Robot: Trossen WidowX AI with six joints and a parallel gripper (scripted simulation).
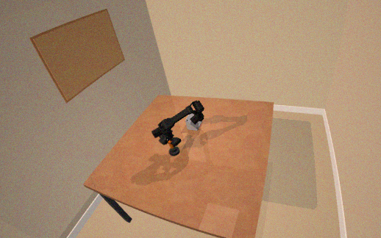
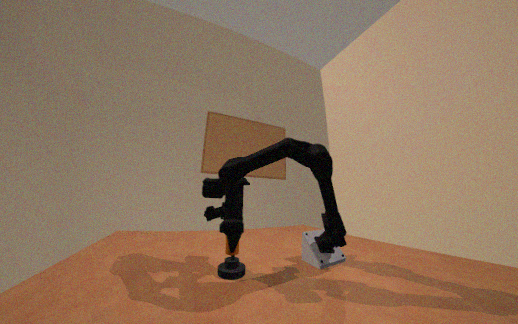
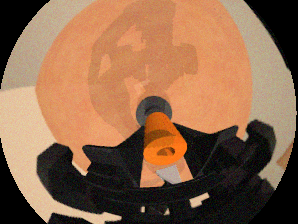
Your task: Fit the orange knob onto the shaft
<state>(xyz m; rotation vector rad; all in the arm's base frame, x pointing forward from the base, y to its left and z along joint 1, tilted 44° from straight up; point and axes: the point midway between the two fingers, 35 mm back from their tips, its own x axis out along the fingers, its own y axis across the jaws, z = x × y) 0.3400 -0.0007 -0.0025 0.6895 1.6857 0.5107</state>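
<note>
The orange knob lies 20 mm above my gripper tip. Round my gripper tip: round dark pedestal: 40 mm below.
</note>
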